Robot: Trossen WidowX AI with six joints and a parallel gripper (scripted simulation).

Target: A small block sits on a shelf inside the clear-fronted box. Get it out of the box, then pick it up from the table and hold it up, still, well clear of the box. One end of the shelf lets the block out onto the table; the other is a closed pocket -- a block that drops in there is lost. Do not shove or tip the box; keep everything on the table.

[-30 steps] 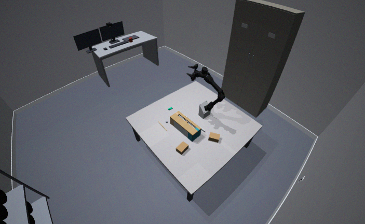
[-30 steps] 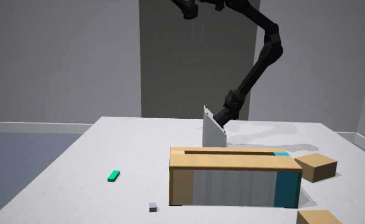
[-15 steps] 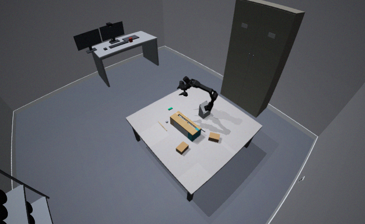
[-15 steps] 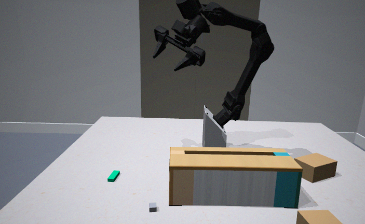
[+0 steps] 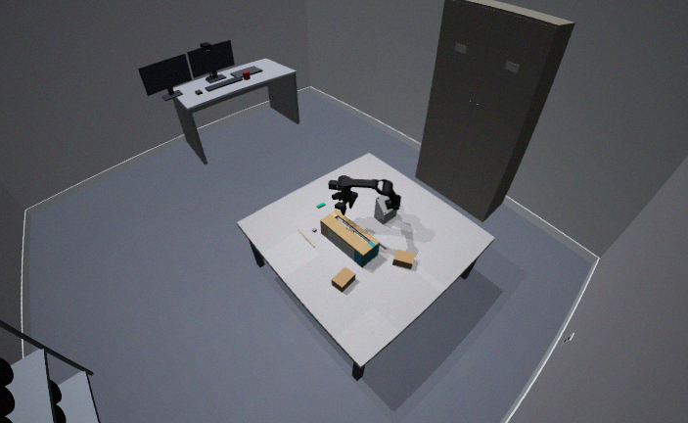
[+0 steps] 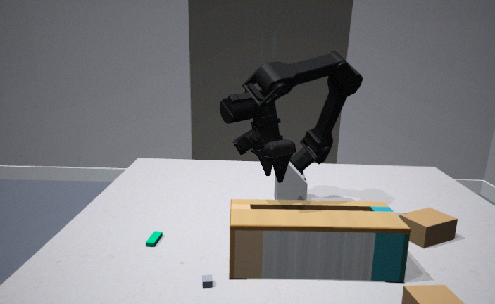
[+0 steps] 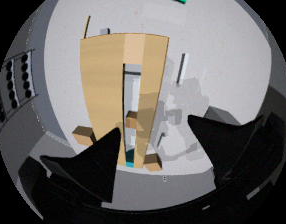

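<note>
The clear-fronted box lies 12 cm below my gripper tip, 9 cm to the left of it and 1 cm ahead of it. The rest, counted from my gripper tip: thin stick: 26 cm ahead, 18 cm below, 9 cm to the right; grey cube: 18 cm below, 18 cm ahead, 12 cm to the right; green bar: 30 cm to the right, 18 cm below, 2 cm ahead.
</note>
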